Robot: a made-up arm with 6 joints. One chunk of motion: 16 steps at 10 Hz.
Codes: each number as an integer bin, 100 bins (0 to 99) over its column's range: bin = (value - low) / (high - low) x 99, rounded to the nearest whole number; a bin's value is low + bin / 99 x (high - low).
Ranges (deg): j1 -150.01..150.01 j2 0..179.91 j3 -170..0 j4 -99.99..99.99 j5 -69.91..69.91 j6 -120.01..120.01
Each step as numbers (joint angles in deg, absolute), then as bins.
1 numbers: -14.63 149.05 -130.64 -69.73 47.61 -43.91
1 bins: 45 82 23 15 83 31
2 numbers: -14.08 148.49 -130.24 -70.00 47.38 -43.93
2 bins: 45 82 23 15 83 31
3 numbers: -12.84 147.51 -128.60 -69.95 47.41 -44.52
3 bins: 45 81 24 15 83 31
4 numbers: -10.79 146.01 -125.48 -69.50 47.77 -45.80
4 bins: 46 80 26 15 83 31
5 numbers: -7.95 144.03 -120.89 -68.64 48.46 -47.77
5 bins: 47 79 29 16 84 30
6 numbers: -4.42 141.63 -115.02 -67.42 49.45 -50.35
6 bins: 48 78 32 16 85 29
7 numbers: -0.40 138.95 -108.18 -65.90 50.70 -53.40
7 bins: 49 76 36 17 85 27
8 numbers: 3.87 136.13 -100.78 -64.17 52.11 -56.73
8 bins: 51 75 40 18 86 26
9 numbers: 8.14 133.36 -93.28 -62.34 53.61 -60.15
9 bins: 52 73 45 19 87 25
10 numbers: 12.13 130.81 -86.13 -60.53 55.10 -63.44
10 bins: 54 72 49 20 89 23
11 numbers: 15.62 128.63 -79.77 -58.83 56.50 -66.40
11 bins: 55 71 53 20 90 22
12 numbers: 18.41 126.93 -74.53 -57.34 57.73 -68.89
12 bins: 56 70 56 21 90 21
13 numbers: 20.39 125.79 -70.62 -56.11 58.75 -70.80
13 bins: 56 69 58 22 91 20
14 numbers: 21.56 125.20 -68.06 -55.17 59.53 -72.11
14 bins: 57 69 59 22 92 20
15 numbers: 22.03 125.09 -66.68 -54.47 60.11 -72.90
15 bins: 57 69 60 23 92 19
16 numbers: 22.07 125.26 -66.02 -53.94 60.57 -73.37
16 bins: 57 69 61 23 92 19
